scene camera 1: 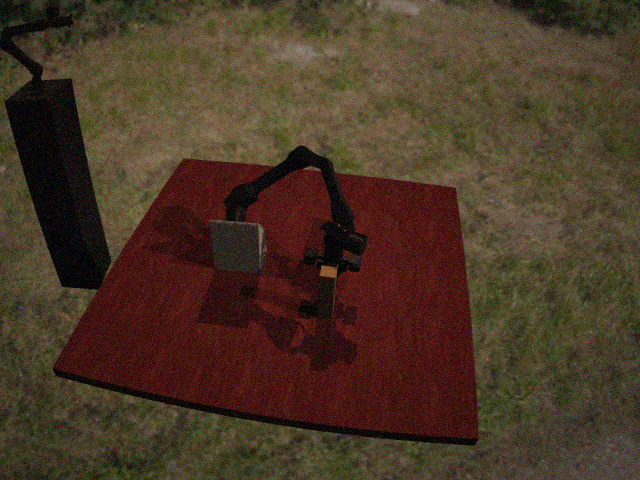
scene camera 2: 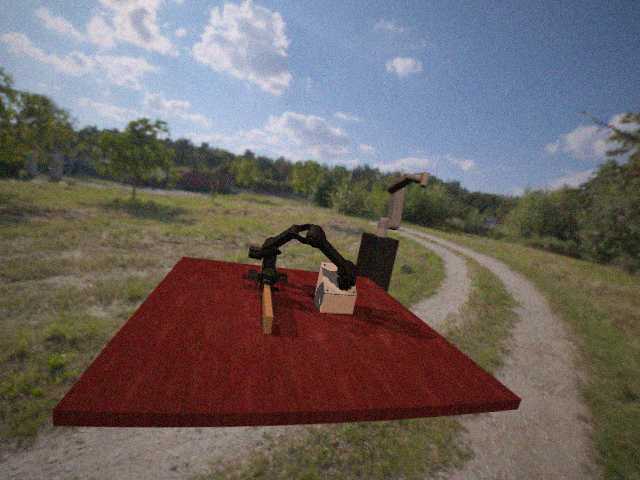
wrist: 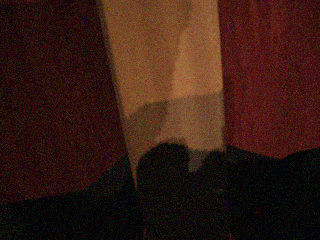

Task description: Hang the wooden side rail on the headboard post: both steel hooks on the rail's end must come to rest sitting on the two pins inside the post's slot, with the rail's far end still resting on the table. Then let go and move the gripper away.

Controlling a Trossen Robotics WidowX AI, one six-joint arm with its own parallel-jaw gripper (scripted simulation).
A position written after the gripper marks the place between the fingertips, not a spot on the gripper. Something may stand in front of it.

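The gripper (scene camera 1: 330, 278), (wrist: 167, 149) is visible. A wooden side rail (wrist: 166, 69) is visible as well.
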